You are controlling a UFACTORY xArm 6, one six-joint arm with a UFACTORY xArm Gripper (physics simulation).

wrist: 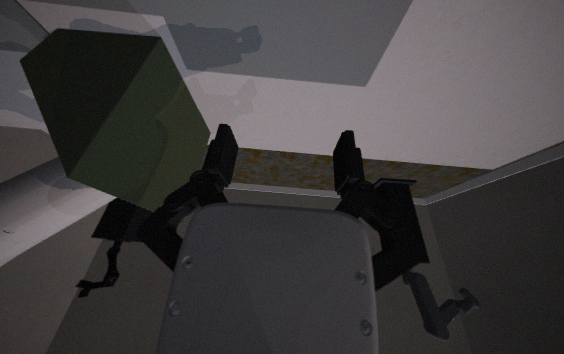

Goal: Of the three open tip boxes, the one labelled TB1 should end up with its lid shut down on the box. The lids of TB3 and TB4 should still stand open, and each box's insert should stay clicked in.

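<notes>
My gripper (pixel 285 138), visible. Grey mat (pixel 337 49), likewise.
</notes>
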